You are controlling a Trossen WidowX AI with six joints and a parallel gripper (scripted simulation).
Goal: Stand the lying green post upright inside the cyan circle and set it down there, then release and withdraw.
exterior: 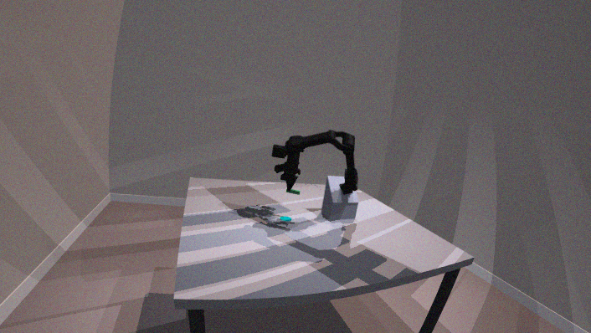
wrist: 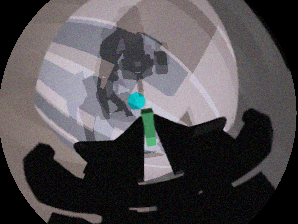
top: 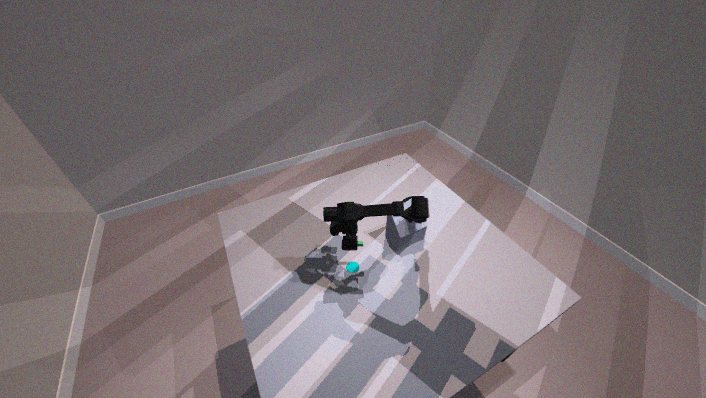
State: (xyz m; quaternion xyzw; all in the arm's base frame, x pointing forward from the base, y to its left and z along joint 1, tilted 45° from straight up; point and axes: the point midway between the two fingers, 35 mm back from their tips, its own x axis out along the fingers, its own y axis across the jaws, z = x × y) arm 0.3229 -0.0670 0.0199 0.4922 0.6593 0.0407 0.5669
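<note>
My gripper tip is 1 cm short of the cyan circle, 2 cm to the right of it and 14 cm above it. Also, from my gripper tip: green post 2 cm behind, 1 cm to the left.
</note>
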